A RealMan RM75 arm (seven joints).
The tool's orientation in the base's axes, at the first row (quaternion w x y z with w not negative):
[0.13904, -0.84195, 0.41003, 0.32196]
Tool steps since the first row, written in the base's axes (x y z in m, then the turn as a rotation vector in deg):
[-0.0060, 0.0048, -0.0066, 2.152, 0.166, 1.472]
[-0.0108, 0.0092, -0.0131, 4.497, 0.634, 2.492]
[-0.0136, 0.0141, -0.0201, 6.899, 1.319, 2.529]
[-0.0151, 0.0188, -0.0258, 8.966, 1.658, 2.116]
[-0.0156, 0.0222, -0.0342, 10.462, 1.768, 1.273]
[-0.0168, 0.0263, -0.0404, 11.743, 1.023, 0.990]
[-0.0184, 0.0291, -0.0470, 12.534, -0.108, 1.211]
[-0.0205, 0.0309, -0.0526, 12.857, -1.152, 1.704]
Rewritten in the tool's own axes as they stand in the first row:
[-0.0013, 0.0015, 0.0099, -0.083, -1.738, -1.949]
[-0.0019, 0.0023, 0.0191, 0.036, -3.829, -3.488]
[-0.0015, 0.0012, 0.0280, 0.697, -6.130, -4.204]
[-0.0013, -0.0007, 0.0353, 1.708, -7.966, -4.608]
[0.0020, -0.0027, 0.0435, 2.877, -9.227, -4.558]
[0.0030, -0.0045, 0.0508, 4.096, -9.769, -5.264]
[0.0050, -0.0052, 0.0578, 4.991, -9.673, -6.333]
[0.0066, -0.0049, 0.0638, 5.442, -9.257, -7.363]

